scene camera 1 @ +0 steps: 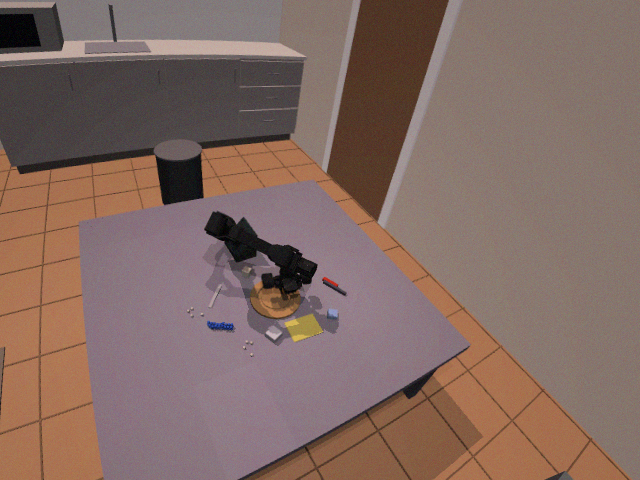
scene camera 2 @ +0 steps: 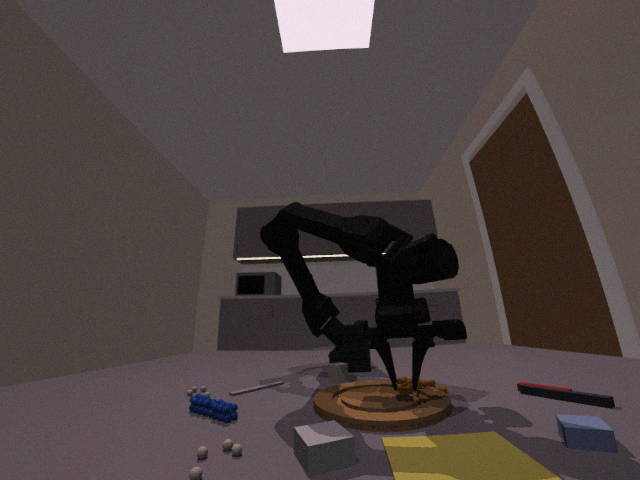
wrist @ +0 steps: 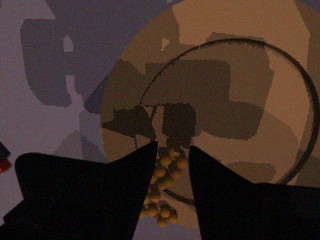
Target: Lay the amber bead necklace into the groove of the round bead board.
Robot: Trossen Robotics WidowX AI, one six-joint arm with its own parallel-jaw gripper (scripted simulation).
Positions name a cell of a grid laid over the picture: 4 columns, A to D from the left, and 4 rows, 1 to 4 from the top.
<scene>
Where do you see a red-and-black pen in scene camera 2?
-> D4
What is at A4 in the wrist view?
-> My gripper.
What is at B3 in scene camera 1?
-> My gripper.
</scene>
